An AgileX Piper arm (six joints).
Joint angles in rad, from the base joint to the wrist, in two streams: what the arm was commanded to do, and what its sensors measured. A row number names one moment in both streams.
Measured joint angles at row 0: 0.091 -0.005 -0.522 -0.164 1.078 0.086
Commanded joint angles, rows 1 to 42: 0.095 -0.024 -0.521 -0.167 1.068 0.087; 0.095 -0.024 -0.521 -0.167 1.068 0.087; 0.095 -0.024 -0.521 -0.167 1.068 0.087; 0.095 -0.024 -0.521 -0.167 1.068 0.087; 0.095 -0.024 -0.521 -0.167 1.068 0.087; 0.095 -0.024 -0.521 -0.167 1.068 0.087; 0.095 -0.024 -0.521 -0.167 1.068 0.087; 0.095 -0.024 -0.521 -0.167 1.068 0.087; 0.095 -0.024 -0.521 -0.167 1.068 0.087; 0.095 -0.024 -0.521 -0.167 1.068 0.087; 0.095 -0.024 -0.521 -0.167 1.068 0.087; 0.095 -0.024 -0.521 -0.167 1.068 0.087; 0.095 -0.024 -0.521 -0.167 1.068 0.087; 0.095 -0.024 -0.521 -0.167 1.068 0.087; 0.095 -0.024 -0.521 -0.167 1.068 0.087; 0.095 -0.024 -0.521 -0.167 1.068 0.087; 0.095 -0.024 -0.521 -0.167 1.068 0.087; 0.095 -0.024 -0.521 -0.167 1.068 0.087; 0.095 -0.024 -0.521 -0.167 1.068 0.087; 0.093 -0.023 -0.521 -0.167 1.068 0.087; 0.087 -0.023 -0.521 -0.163 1.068 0.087; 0.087 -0.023 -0.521 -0.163 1.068 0.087; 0.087 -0.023 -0.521 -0.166 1.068 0.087; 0.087 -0.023 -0.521 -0.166 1.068 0.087; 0.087 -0.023 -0.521 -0.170 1.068 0.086; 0.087 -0.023 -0.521 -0.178 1.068 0.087; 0.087 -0.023 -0.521 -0.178 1.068 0.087; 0.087 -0.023 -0.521 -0.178 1.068 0.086; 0.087 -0.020 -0.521 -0.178 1.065 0.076; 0.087 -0.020 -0.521 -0.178 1.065 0.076; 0.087 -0.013 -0.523 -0.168 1.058 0.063; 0.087 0.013 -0.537 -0.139 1.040 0.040; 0.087 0.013 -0.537 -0.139 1.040 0.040; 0.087 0.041 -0.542 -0.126 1.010 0.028; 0.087 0.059 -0.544 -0.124 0.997 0.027; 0.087 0.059 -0.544 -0.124 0.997 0.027; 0.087 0.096 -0.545 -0.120 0.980 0.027; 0.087 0.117 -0.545 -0.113 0.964 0.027; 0.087 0.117 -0.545 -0.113 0.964 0.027; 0.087 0.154 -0.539 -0.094 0.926 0.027; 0.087 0.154 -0.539 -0.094 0.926 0.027; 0.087 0.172 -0.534 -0.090 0.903 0.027
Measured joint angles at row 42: 0.091 0.147 -0.537 -0.100 0.952 0.034
